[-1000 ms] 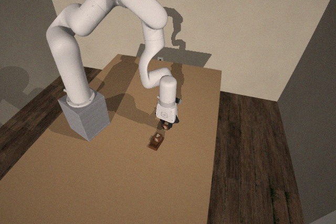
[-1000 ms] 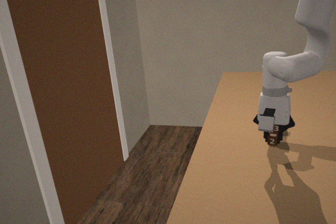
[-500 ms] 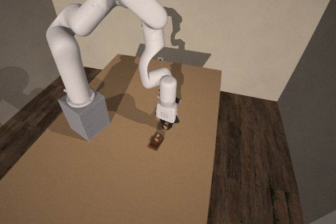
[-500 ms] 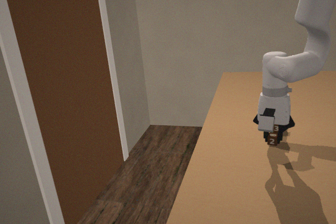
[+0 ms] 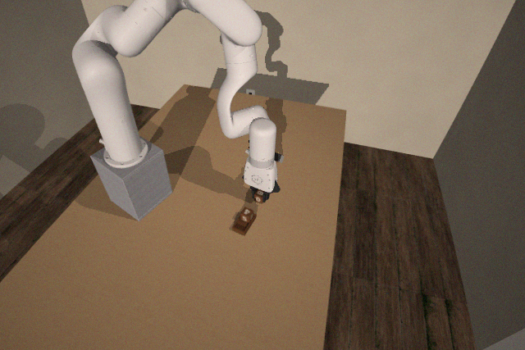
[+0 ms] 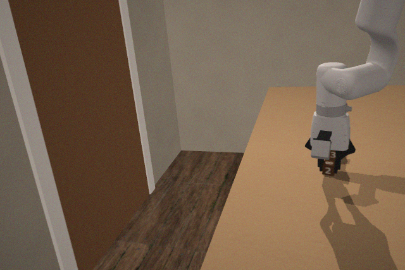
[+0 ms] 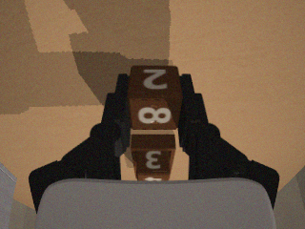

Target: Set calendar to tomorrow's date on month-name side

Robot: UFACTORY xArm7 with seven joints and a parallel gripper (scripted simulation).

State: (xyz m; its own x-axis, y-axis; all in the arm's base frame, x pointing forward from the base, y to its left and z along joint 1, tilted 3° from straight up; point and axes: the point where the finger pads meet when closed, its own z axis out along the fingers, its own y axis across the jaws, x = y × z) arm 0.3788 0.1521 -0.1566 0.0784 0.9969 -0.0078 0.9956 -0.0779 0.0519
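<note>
Right now my hand is 1 cm above the digit cube. Round my hand: brown calendar tray: 1 cm behind, 11 cm to the right, 2 cm below.
</note>
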